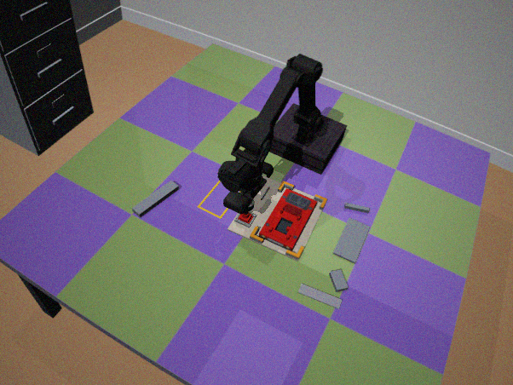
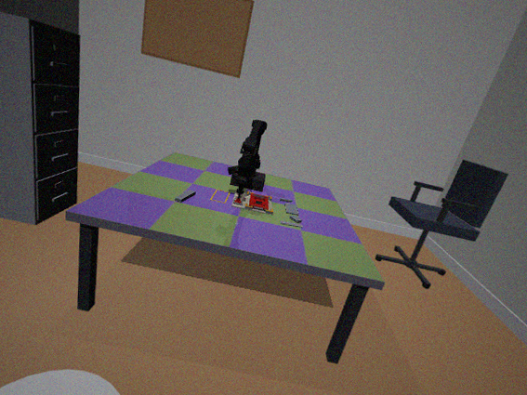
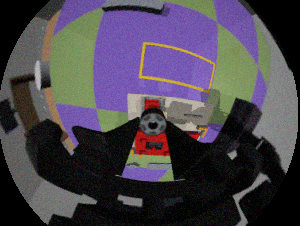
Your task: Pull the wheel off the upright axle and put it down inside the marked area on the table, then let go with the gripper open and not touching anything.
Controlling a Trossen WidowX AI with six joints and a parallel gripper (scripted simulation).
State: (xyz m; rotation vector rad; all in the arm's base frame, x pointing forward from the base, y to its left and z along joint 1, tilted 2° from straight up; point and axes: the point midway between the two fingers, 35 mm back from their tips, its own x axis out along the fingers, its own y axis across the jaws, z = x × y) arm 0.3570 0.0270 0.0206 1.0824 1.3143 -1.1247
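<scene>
My gripper tip is now 40 mm above the upright axle. Round my gripper tip: dark wheel (right at my gripper tip).
</scene>
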